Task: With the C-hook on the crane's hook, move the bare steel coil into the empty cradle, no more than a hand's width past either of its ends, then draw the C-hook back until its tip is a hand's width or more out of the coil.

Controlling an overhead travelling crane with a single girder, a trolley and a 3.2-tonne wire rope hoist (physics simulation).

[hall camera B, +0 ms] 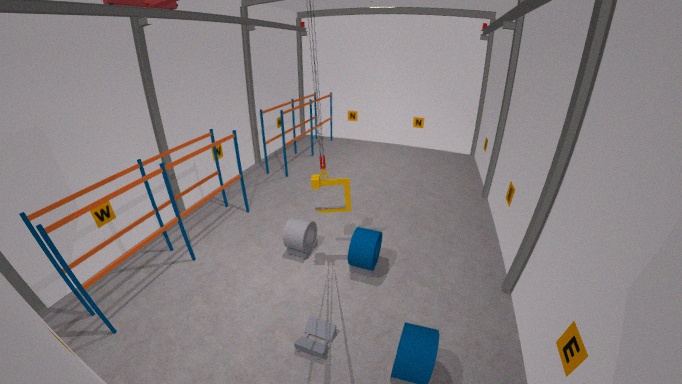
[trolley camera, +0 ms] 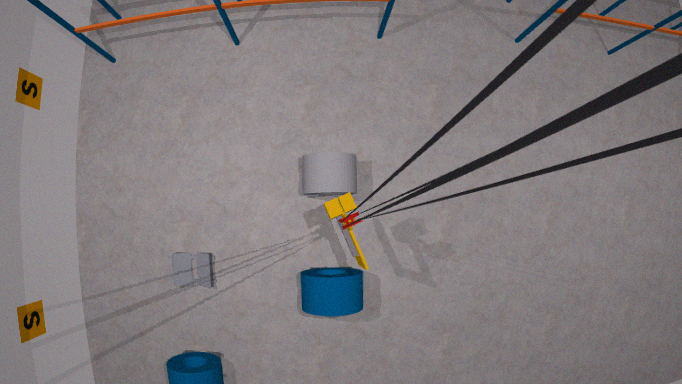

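Observation:
The bare steel coil (hall camera B: 298,236) (trolley camera: 329,173) is light grey and sits on a low cradle, lying on its side. The yellow C-hook (hall camera B: 348,194) (trolley camera: 362,262) hangs in the air from the red hook block (hall camera B: 322,162) (trolley camera: 350,220), open and carrying no coil. In the trolley view it hangs between the bare coil and a blue coil, turned at an angle to the bare coil's axis. Its counterweight is by the bare coil's near end. Its lower arm points left in the hall view, outside the coil. The empty grey cradle (hall camera B: 311,345) (trolley camera: 183,265) stands on the floor.
One blue coil (hall camera B: 365,248) (trolley camera: 332,295) stands near the C-hook, and another blue coil (hall camera B: 416,353) (trolley camera: 195,372) stands farther south. A near rack (hall camera B: 178,212) (trolley camera: 227,22) and a far rack (hall camera B: 285,145) stand along the west wall.

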